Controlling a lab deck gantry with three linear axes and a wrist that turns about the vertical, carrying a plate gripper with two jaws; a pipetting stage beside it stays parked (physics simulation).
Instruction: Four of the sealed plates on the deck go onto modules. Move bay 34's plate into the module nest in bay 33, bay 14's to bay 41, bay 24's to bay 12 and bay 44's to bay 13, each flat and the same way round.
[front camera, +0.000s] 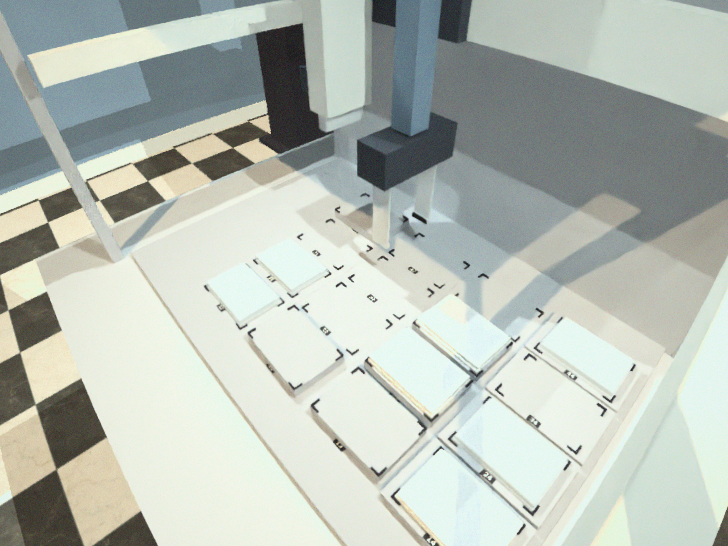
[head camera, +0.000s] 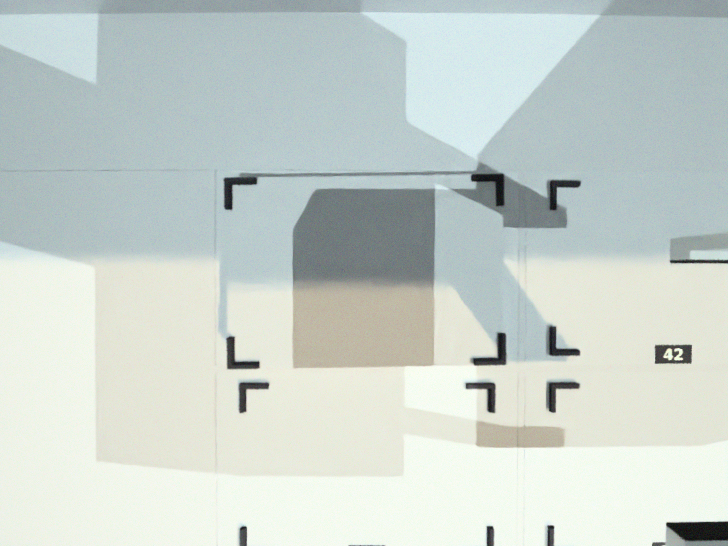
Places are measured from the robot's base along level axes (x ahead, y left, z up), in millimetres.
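Pixels of known places: gripper, fingertip midpoint: (front camera: 401, 230) (head camera: 716, 393); robot's base, origin of the base link: (front camera: 206, 287).
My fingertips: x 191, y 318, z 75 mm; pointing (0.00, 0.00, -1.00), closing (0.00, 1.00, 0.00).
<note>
Ahead of a thing's pixels: the offset from my fingertips to its top centre. "*": to the spot under its first point.
My gripper (front camera: 403, 232) is open and empty, above the deck near bay 42; parts of its fingers show at the right edge of the head view. In the front view, pale sealed plates lie in bay 14 {* dy -265, dx +355, dz -46 mm} (front camera: 458, 496), bay 24 {* dy -172, dx +365, dz -46 mm} (front camera: 510, 449) and bay 44 {* dy +41, dx +368, dz -46 mm} (front camera: 588, 355). Bay 34 {* dy -61, dx +363, dz -60 mm} (front camera: 549, 399) is empty. A plate {dy -63, dx +202, dz -42 mm} (front camera: 464, 333) lies flat on the module in bay 33. The modules in bay 12 {* dy -278, dx +45, dz -56 mm} (front camera: 295, 348), bay 13 {dy -272, dx +204, dz -53 mm} (front camera: 368, 420) and bay 41 {* dy +26, dx -146, dz -56 mm} (front camera: 359, 214) (head camera: 364, 323) are empty; a finger partly hides bay 41's in the front view.
Other plates lie in bay 23 {* dy -177, dx +209, dz -42 mm} (front camera: 418, 373), bay 11 {* dy -276, dx -115, dz -61 mm} (front camera: 244, 293) and bay 21 {* dy -171, dx -116, dz -61 mm} (front camera: 292, 265). The parked pipetting stage (front camera: 339, 58) hangs over the back left of the deck. Corner marks frame bays 22, 32 and 42.
</note>
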